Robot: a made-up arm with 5 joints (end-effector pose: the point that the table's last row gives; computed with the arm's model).
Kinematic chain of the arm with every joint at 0, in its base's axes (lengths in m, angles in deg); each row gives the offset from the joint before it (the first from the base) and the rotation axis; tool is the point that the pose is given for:
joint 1: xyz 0 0 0.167 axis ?
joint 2: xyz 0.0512 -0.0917 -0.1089 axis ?
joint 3: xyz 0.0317 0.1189 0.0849 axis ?
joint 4: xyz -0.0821 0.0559 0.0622 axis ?
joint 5: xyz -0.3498 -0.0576 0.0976 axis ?
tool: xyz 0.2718 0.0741 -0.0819
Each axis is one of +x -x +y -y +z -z.
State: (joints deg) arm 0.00 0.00 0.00 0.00 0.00
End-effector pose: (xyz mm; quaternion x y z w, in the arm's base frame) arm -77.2 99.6 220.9 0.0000 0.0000 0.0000 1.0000
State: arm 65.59 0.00 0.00 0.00 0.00
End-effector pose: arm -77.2 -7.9 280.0 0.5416 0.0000 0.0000 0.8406
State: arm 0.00 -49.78 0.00 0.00 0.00
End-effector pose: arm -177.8 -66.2 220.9 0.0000 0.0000 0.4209 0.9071
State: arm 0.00 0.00 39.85 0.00 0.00
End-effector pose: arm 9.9 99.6 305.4 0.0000 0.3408 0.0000 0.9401
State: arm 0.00 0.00 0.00 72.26 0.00
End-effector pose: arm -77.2 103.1 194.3 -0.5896 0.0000 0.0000 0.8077
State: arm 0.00 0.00 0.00 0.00 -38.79
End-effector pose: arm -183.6 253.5 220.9 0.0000 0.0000 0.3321 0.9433
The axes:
joint 1: +x
joint 2: -z
joint 3: +y
joint 4: -x
joint 5: -z

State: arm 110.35 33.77 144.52 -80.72 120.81
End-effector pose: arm 354.7 -394.1 -157.1 0.6557 -0.6755 -0.3367 0.0216
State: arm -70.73 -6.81 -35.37 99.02 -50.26
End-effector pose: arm -112.8 -283.8 15.9 -0.9869 0.1229 0.0263 0.1014
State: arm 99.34 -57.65 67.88 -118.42 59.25
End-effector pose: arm -299.2 -104.2 29.6 0.4023 0.8600 0.2628 0.1719
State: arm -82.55 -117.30 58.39 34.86 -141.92
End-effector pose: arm -15.9 524.9 694.4 -0.3071 -0.7454 -0.0755 0.5868
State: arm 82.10 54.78 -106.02 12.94 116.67
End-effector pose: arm -57.3 503.2 -97.4 -0.2342 0.1437 0.9246 0.2639
